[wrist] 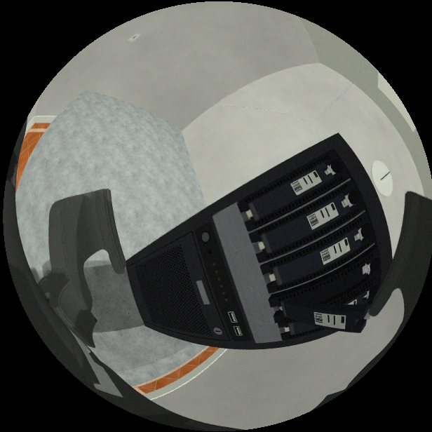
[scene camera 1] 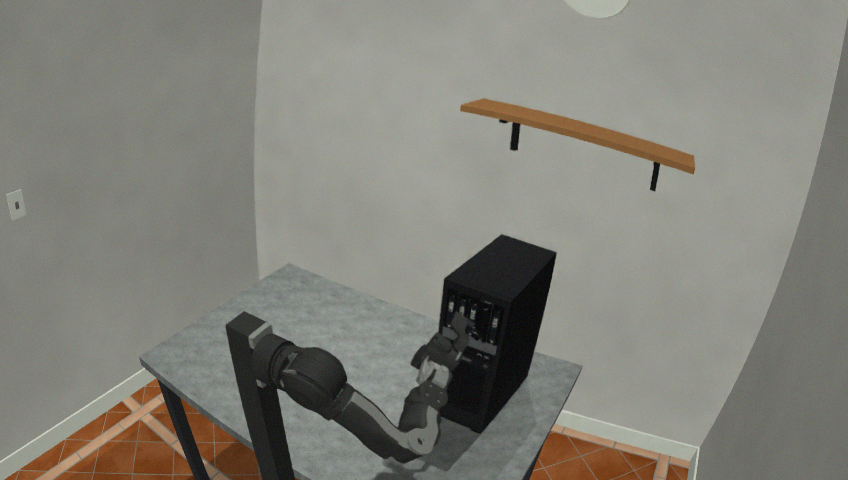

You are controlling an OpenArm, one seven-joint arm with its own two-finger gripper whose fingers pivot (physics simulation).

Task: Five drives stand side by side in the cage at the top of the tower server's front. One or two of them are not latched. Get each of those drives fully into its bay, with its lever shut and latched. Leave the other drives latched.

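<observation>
The black tower server (scene camera 1: 518,297) (wrist: 170,280) stands on the table with five drives side by side at the top of its front. In the wrist view, three drives (wrist: 306,182) (wrist: 322,215) (wrist: 335,250) have levers lying flat in line. The fourth drive's lever (wrist: 330,320) is swung out and angled across the fifth drive (wrist: 307,329), hiding much of it. Whether the fourth drive sits fully in and whether the fifth is latched, I cannot tell. My gripper (scene camera 1: 455,337) (wrist: 232,254) is open and empty before the cage; its right finger is close to the swung-out lever's free end, contact unclear.
The grey table (scene camera 1: 351,321) (wrist: 130,150) carries the server. A grey strip (wrist: 245,280) runs below the cage, with a mesh panel beyond it. A wooden shelf (scene camera 1: 577,132) hangs on the wall above the server. The arm's post (scene camera 1: 255,392) stands at the table's near side.
</observation>
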